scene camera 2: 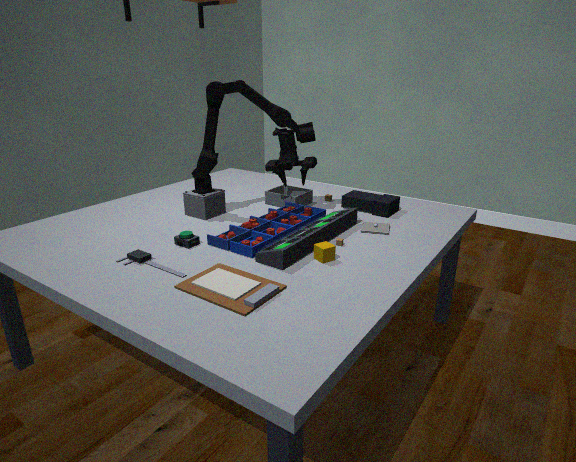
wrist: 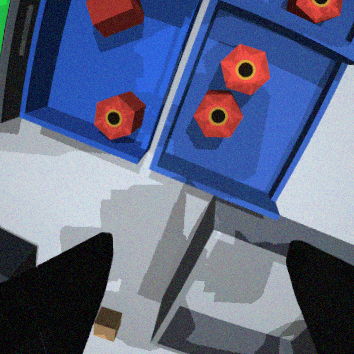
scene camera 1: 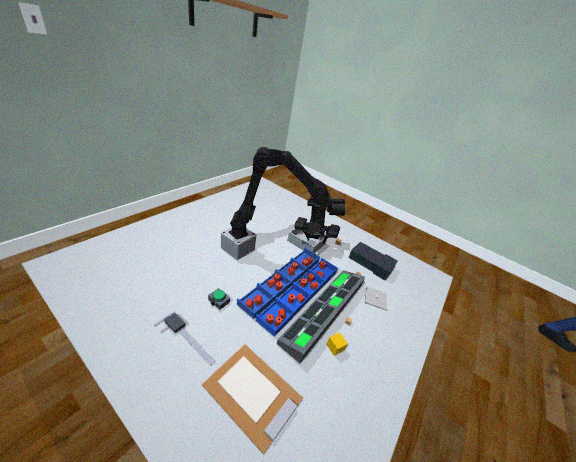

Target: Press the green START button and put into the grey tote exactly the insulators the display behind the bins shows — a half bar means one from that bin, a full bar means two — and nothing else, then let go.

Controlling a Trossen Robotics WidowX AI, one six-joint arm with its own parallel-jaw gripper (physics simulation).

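My gripper (scene camera 1: 316, 239) (scene camera 2: 294, 185) (wrist: 201, 248) is open and empty, above the grey tote (scene camera 1: 299, 241) (scene camera 2: 276, 197) (wrist: 186, 267). Part of the tote floor shows in the wrist view, with no insulator on that part; the rest is hidden. Blue bins (scene camera 1: 274, 328) (scene camera 2: 241, 249) (wrist: 300, 100) in two rows hold red insulators (scene camera 1: 258, 300) (wrist: 218, 116). The end bin nearest the tote in the wrist view holds two, upright. The black display (scene camera 1: 327, 315) (scene camera 2: 295, 255) shows a longer green bar at its far end and two shorter ones. The START button (scene camera 1: 219, 295) (scene camera 2: 186, 234) is green.
A dark box (scene camera 1: 373, 260) (scene camera 2: 370, 202) stands at the far right. A yellow cube (scene camera 1: 337, 343) (scene camera 2: 324, 252) and small wooden cubes (scene camera 1: 348, 321) (scene camera 2: 339, 242) lie beyond the display. A clipboard (scene camera 1: 225, 385) (scene camera 2: 200, 295) and a caliper (scene camera 1: 175, 322) (scene camera 2: 139, 256) lie at the front.
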